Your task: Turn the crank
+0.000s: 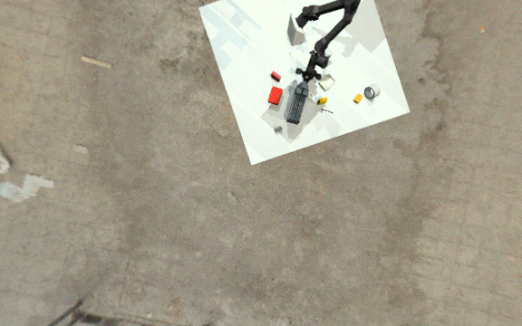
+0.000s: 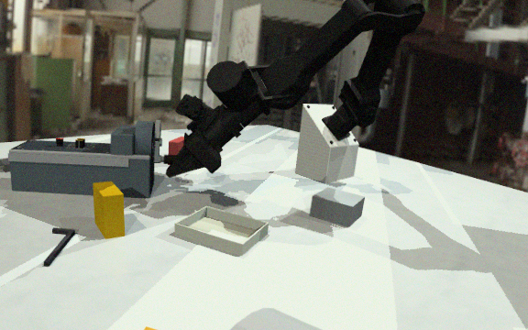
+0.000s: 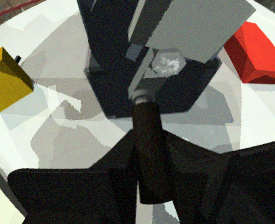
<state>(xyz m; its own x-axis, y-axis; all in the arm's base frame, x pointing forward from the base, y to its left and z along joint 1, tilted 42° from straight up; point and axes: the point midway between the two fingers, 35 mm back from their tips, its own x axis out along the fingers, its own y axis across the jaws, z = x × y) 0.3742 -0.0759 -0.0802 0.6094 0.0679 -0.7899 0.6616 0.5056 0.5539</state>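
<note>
The dark crank handle lies 1 cm behind my gripper tip, 1 cm to the left of it and 3 cm above it. Also, from my gripper tip: red pointer (15 cm ahead, 14 cm to the right, 5 cm above); shallow grey tray (5 cm ahead, 18 cm to the left, 3 cm below); yellow block (17 cm ahead, 8 cm to the left).
</note>
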